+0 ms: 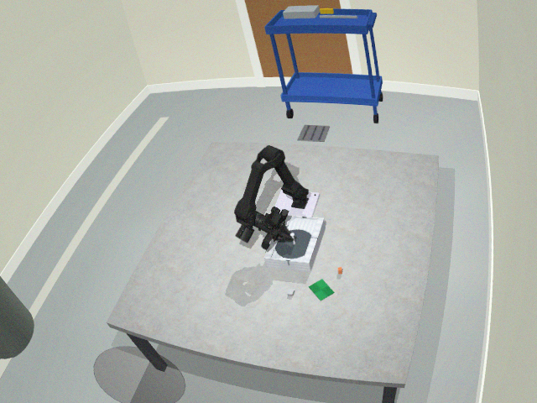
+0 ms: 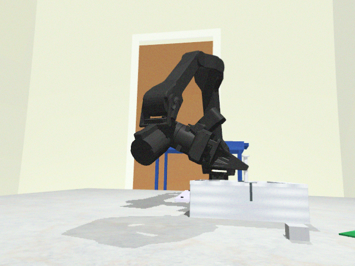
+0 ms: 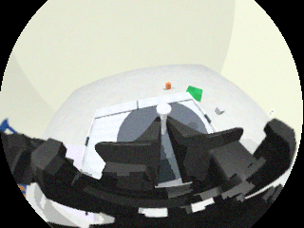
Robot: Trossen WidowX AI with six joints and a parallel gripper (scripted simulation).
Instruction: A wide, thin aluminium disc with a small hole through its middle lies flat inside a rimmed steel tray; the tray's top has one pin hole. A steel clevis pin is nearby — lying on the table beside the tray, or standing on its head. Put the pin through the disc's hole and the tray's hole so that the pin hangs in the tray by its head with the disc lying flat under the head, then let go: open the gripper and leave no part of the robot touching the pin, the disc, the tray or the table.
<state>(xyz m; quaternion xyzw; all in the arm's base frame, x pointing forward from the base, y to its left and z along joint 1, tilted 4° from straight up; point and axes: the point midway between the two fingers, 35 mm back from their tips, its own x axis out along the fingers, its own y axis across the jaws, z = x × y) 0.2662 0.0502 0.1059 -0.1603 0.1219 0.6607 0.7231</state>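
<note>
My gripper tip is now right at the steel clevis pin. The rest, counted from my gripper tip: dark aluminium disc 30 mm below, 10 mm to the right; then small grey block 210 mm ahead, 80 mm below, 50 mm to the left; then rimmed steel tray 40 mm below, 30 mm behind, 10 mm to the right.
</note>
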